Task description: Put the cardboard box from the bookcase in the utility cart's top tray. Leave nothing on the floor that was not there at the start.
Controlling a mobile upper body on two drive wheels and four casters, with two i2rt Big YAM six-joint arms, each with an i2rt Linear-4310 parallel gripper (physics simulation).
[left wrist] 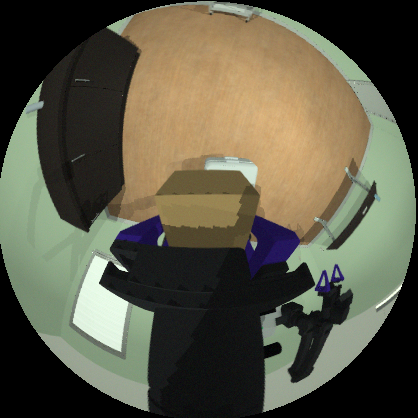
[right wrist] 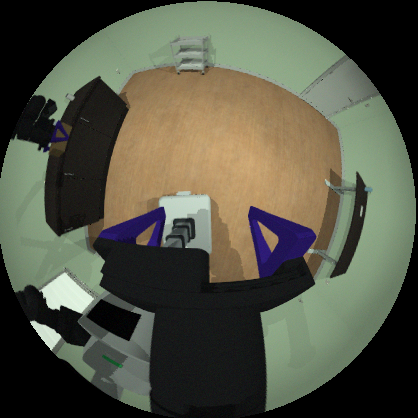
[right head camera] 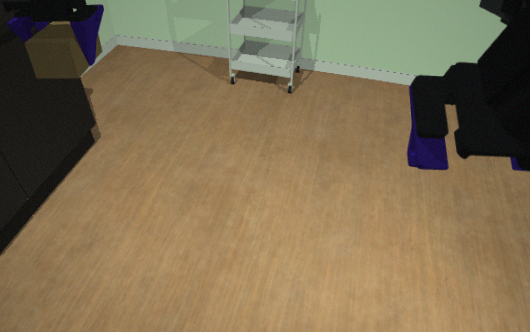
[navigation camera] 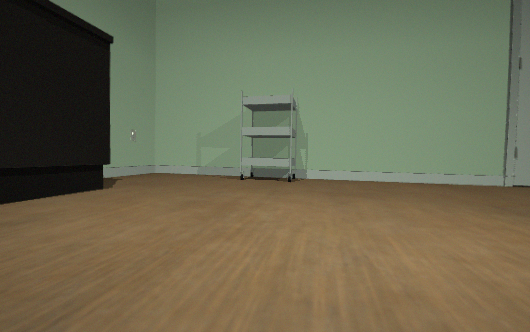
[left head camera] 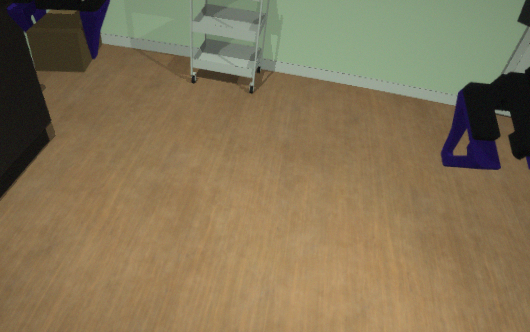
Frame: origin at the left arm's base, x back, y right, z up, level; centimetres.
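Where they show: left gripper, fingertip midpoint: (right wrist: pixel 64 141) (right head camera: pixel 71 63) (left head camera: pixel 71 56); right gripper, fingertip midpoint: (left wrist: pixel 330 266) (right wrist: pixel 206 210) (right head camera: pixel 461 160) (left head camera: pixel 487 161); right arm's base, origin of the base link: (left wrist: pixel 294 316).
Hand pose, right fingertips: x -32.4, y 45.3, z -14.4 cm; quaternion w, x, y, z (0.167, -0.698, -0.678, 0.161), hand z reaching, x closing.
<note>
After its pixels a point has its place.
The brown cardboard box (left head camera: pixel 60 47) @[x -51.6, y 0.8, z -15.0 cm] (right head camera: pixel 56 59) @[x -51.5, y 0.8, z -15.5 cm] (left wrist: pixel 207 210) @[x -59.6, y 0.2, z -13.8 cm] is held up at the far left in both head views. My left gripper (left head camera: pixel 62 42) @[x -55.9, y 0.1, z -18.5 cm] (right head camera: pixel 57 51) @[x -55.9, y 0.1, z -18.5 cm] (left wrist: pixel 207 210) @[x -55.9, y 0.1, z -18.5 cm] is shut on it, with a purple finger on each side. My right gripper (left head camera: pixel 512 162) @[x -32.4, y 45.3, z -14.4 cm] (right head camera: pixel 475 165) @[x -32.4, y 45.3, z -14.4 cm] (right wrist: pixel 206 210) @[x -32.4, y 45.3, z -14.4 cm] is open and empty at the right. The white three-tier utility cart (left head camera: pixel 225 67) @[x -241.2, y 27.8, z -123.6 cm] (right head camera: pixel 262 68) @[x -241.3, y 27.1, z -124.0 cm] (right wrist: pixel 191 55) @[x -240.1, y 31.7, z -97.7 cm] (navigation camera: pixel 267 101) @[x -241.3, y 26.9, z -72.9 cm] stands across the room by the green wall, well apart from both grippers. Its top tray shows in the navigation view and is cut off in both head views. The bookcase does not show.
A dark cabinet (left head camera: pixel 17 100) @[x -162.2, y -72.9, z -100.2 cm] (right head camera: pixel 45 115) @[x -150.0, y -76.1, z -97.9 cm] (left wrist: pixel 95 110) @[x -100.7, y -88.4, z -89.5 cm] (right wrist: pixel 85 150) @[x -94.6, y -89.9, z -86.4 cm] (navigation camera: pixel 55 100) @[x -149.2, y -76.2, z -94.3 cm] stands at the left, near the held box. A door (right wrist: pixel 345 85) (navigation camera: pixel 524 110) @[x -227.0, y 240.5, z -77.2 cm] is at the right. A dark panel (right wrist: pixel 352 225) on light legs stands by the right wall.
</note>
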